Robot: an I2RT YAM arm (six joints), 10 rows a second.
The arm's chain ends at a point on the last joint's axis. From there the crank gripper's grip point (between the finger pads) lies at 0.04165 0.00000 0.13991 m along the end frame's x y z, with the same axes.
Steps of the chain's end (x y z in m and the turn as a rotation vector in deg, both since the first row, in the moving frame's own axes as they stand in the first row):
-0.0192, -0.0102, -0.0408, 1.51, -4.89, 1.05
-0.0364, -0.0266, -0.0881, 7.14, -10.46, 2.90
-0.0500, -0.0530, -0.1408, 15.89, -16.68, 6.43
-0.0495, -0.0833, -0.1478, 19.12, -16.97, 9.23
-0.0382, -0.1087, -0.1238, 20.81, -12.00, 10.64
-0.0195, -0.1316, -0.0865, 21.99, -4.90, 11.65
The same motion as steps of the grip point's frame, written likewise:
-0.0312, -0.0133, -0.0378, 1.51, -4.89, 1.05
-0.0620, -0.0429, -0.0838, 7.14, -10.46, 2.90
-0.0894, -0.0901, -0.1395, 15.89, -16.68, 6.43
-0.0880, -0.1271, -0.1485, 19.12, -16.97, 9.23
-0.0635, -0.1545, -0.1261, 20.81, -12.00, 10.64
-0.0267, -0.1772, -0.0921, 21.99, -4.90, 11.65

